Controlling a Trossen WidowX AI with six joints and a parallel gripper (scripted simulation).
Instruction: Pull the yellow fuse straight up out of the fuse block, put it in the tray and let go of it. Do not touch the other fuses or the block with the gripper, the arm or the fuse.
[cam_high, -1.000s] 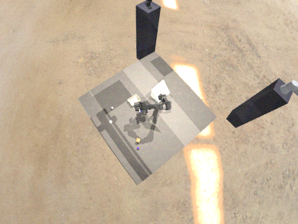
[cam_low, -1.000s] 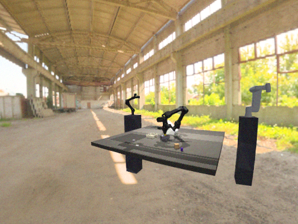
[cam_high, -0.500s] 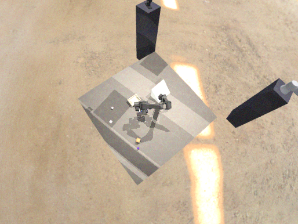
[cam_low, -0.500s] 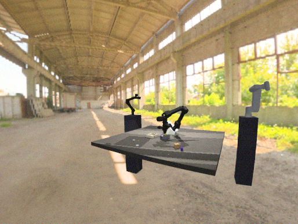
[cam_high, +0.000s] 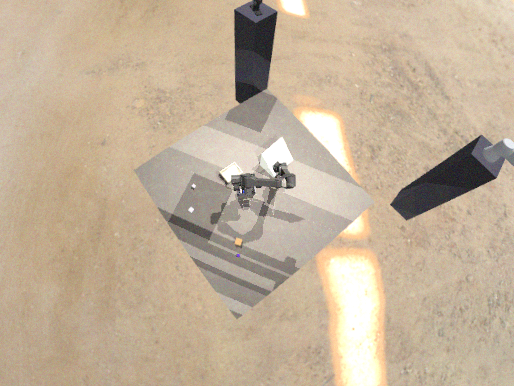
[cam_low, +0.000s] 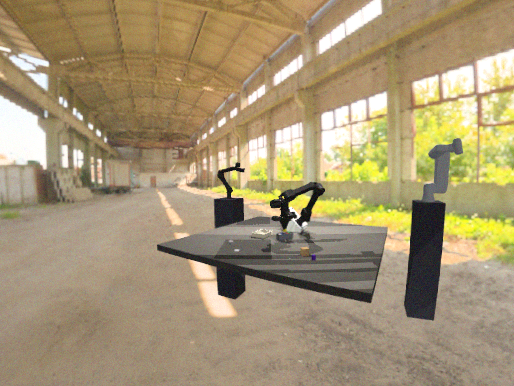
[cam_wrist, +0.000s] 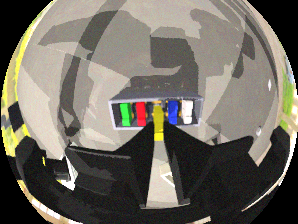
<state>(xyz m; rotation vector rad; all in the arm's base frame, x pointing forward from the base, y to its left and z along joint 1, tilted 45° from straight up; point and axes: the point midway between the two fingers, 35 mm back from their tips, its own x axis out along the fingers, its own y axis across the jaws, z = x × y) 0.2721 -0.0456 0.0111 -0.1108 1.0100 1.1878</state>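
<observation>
The red fuse lies 20 mm behind my gripper tip, 10 mm to the left of it and 40 mm below it. The rest, counted from my gripper tip: blue fuse: 20 mm ahead, 10 mm to the right, 40 mm below; yellow fuse: 10 mm below; green fuse: 30 mm behind, 20 mm to the left, 40 mm below.
</observation>
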